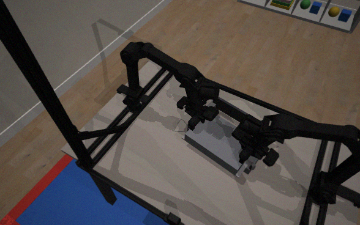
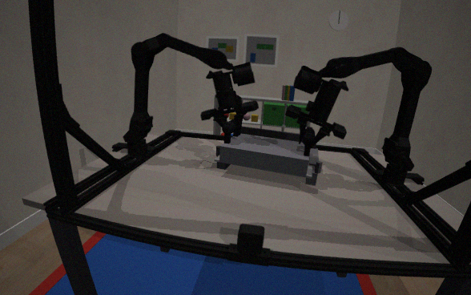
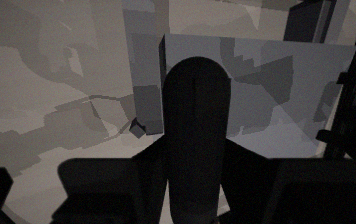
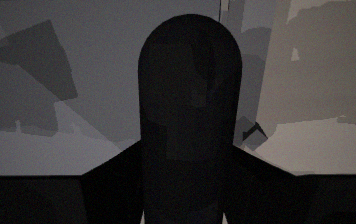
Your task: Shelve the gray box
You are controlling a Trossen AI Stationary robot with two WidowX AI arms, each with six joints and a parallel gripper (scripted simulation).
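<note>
Now: the gray box 20 mm ahead of my right hand, 120 mm to the left of it and 50 mm below it. The rest, counted from my right hand: dark back bar (190 mm ahead, 90 mm to the left, 70 mm below).
Right now the gray box is 120 mm to the right of my left hand, 50 mm below it and 20 mm behind it. Also, from my left hand: dark back bar 150 mm to the right, 150 mm ahead, 80 mm below.
</note>
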